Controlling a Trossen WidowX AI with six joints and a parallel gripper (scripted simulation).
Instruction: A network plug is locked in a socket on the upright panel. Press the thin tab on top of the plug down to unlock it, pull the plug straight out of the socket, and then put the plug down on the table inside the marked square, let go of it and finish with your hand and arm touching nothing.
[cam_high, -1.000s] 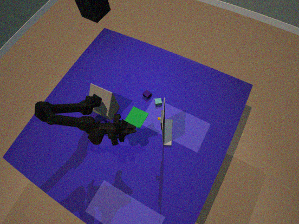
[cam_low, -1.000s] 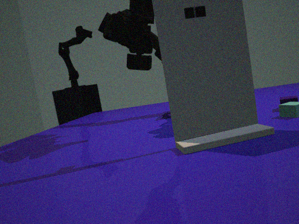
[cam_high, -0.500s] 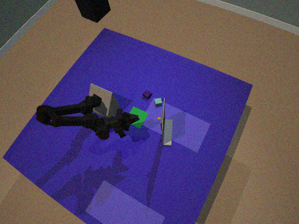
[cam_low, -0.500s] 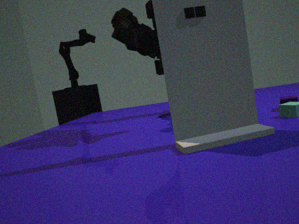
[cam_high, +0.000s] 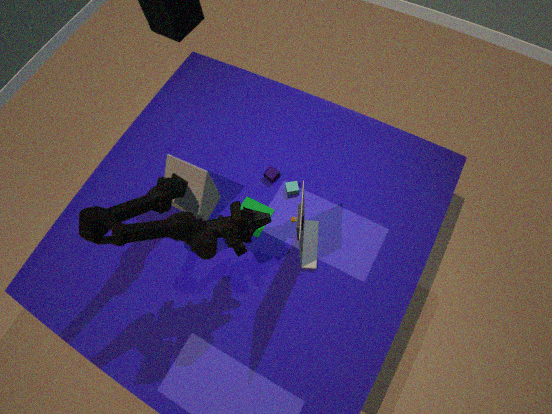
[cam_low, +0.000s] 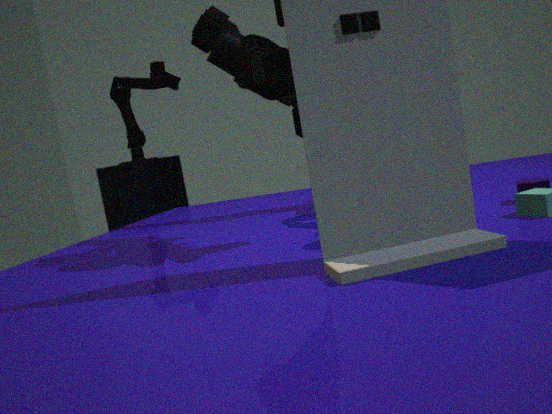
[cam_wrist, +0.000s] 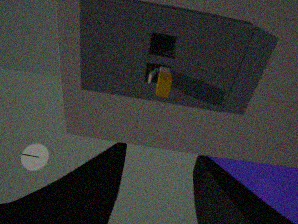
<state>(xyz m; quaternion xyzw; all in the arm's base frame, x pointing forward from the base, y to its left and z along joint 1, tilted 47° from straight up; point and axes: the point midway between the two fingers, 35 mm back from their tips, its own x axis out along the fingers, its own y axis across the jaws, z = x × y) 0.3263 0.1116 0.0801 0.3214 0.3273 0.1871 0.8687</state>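
The network plug lies 70 mm ahead of my gripper tip and 40 mm to the left of it. The rest, counted from my gripper tip: green marked square: 230 mm below, 130 mm behind, 30 mm to the left; then teal cube: 220 mm below, 200 mm to the left, 60 mm behind; then upright grey panel: 90 mm below, 90 mm ahead, 40 mm to the left.
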